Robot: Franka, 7 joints.
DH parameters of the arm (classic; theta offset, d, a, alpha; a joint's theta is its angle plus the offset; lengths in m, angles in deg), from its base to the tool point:
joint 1: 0 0.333 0 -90
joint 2: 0 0 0 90
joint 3: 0 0.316 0.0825 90
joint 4: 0 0 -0.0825 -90
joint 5: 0 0.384 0 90
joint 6: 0 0 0.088 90
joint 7: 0 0.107 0 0
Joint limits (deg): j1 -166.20..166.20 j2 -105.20..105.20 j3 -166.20..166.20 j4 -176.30..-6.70 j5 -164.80..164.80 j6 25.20..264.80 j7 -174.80..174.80
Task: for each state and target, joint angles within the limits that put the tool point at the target. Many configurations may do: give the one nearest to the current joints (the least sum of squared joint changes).
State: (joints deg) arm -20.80 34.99 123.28 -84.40 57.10 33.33 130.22
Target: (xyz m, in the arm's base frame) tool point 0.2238 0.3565 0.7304
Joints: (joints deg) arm -20.85 41.46 101.91 -84.79 54.65 42.60 130.22
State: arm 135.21 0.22 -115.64 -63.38 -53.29 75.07 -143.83
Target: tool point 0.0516 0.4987 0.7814
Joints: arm 161.23 25.42 -89.64 -70.23 -46.18 69.12 -143.83
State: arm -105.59 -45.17 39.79 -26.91 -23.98 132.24 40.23
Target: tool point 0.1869 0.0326 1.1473
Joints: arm -107.28 -28.86 30.65 -37.30 -24.38 123.85 40.23
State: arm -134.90 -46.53 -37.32 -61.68 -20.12 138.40 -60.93
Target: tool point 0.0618 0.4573 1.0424
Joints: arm -130.09 -49.08 -42.01 -43.59 -19.61 145.79 -60.93
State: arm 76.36 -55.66 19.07 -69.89 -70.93 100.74 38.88
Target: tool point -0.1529 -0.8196 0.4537
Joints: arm 82.80 -102.12 19.48 -31.79 -76.88 118.16 38.88
